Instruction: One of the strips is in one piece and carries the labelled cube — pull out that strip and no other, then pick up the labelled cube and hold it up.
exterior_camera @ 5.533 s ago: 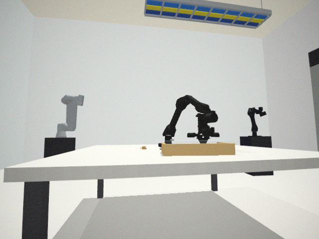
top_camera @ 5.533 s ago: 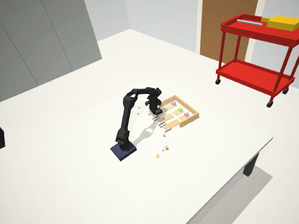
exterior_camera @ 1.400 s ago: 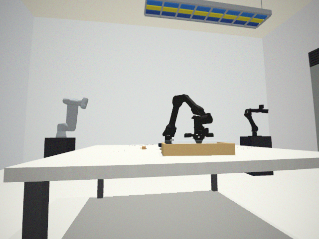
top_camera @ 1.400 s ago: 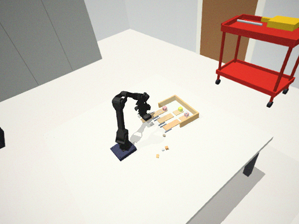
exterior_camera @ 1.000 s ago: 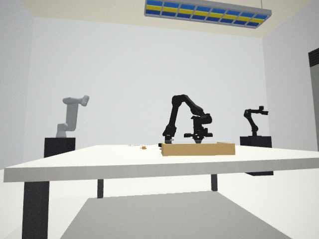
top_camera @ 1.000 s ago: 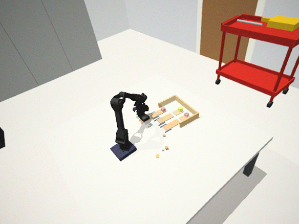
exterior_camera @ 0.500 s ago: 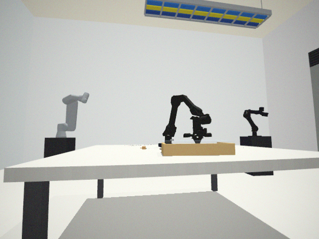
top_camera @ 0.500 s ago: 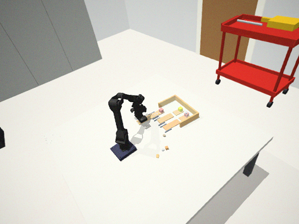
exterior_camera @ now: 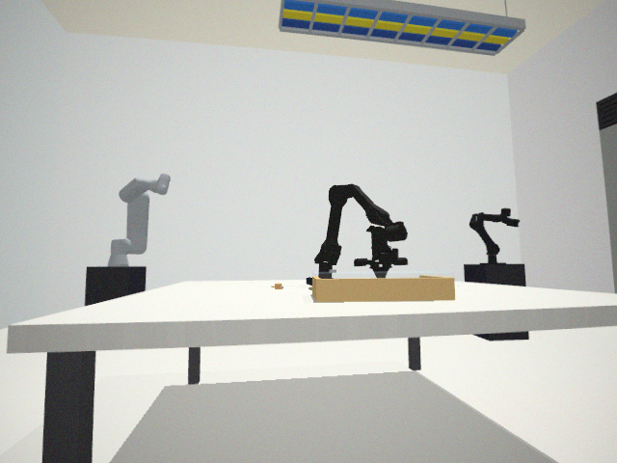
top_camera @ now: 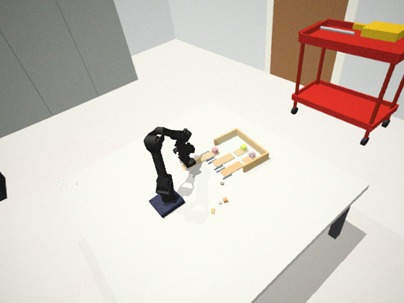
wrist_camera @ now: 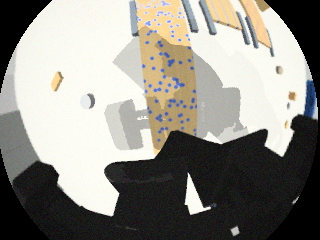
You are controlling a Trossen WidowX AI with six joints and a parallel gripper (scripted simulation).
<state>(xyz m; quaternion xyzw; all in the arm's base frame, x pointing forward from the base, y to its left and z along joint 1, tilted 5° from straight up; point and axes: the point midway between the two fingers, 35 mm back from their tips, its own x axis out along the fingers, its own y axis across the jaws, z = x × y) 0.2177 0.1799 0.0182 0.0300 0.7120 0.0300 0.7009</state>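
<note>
My gripper tip is 100 mm short of the strip and 10 mm to the left of it.
</note>
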